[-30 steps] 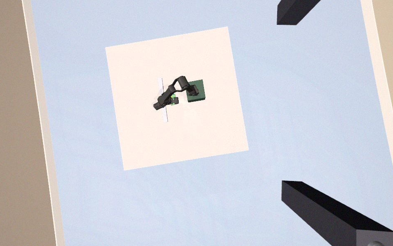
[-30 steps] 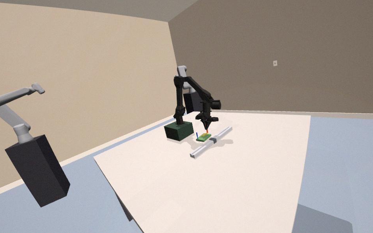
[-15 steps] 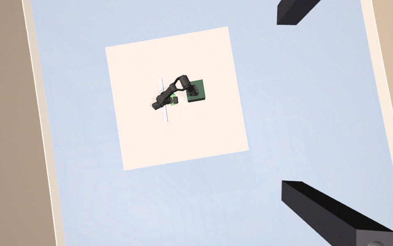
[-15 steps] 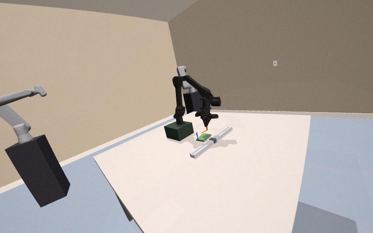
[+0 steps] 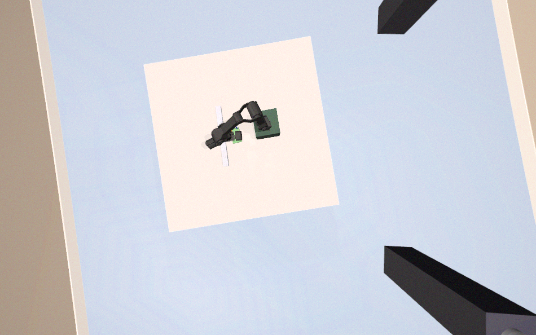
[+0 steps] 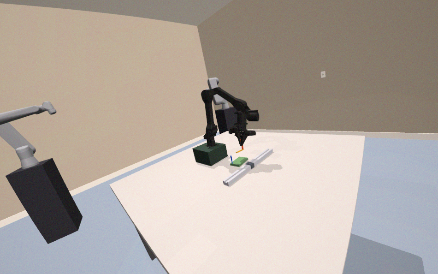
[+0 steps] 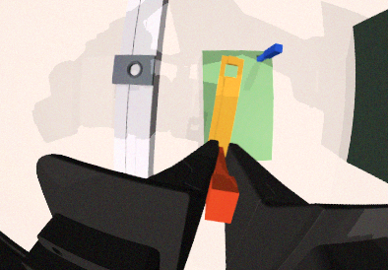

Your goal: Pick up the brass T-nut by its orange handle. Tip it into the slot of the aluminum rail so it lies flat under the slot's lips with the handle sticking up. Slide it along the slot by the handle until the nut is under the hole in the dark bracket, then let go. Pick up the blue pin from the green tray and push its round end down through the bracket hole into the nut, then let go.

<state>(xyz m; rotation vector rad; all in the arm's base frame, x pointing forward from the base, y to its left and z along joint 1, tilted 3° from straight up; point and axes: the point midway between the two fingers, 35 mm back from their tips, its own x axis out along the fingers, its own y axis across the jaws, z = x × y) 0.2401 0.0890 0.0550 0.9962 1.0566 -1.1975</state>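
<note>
Now: gripper tip 30 mm past the blue pin, 80 mm to the left of it and 80 mm above it. Round my gripper tip: brass T-nut (20 mm to the right); then aluminum rail (90 mm ahead, 30 mm to the right, 90 mm below); then green tray (20 mm behind, 50 mm to the right, 100 mm below).
</note>
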